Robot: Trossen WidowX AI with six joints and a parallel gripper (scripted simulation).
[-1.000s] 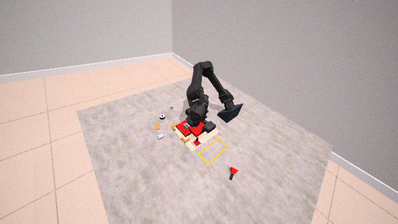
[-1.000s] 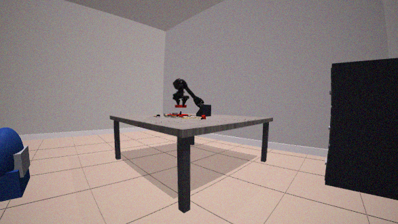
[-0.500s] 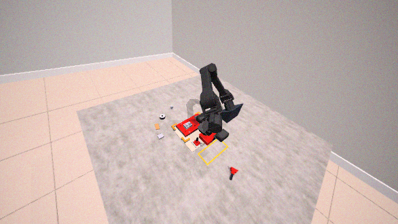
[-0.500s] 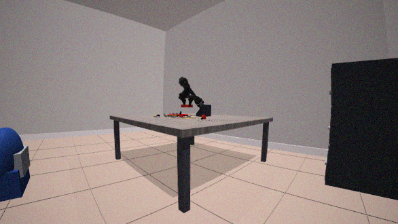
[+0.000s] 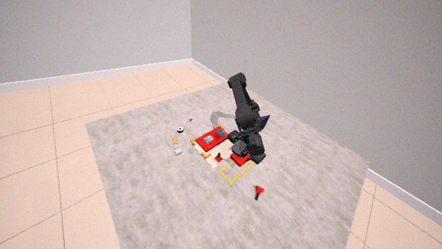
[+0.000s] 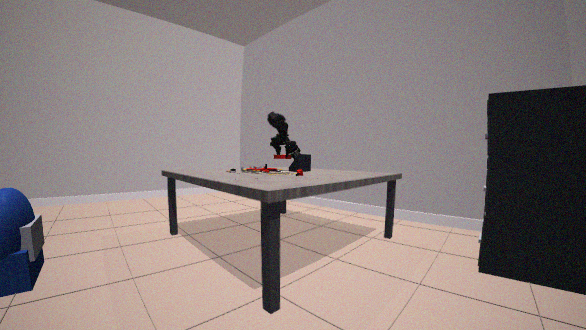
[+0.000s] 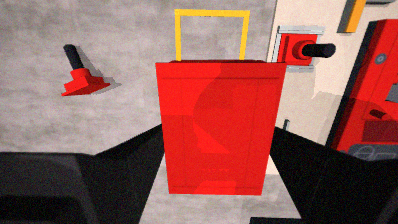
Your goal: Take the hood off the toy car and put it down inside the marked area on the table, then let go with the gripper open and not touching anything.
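Now: the holder 7 cm ahead of my gripper tip, 9 cm to the right of it and 7 cm below it. From my gripper tip the other things lie so: wheel 17 cm ahead, 39 cm to the right, 10 cm below; then red hood 1 cm above.
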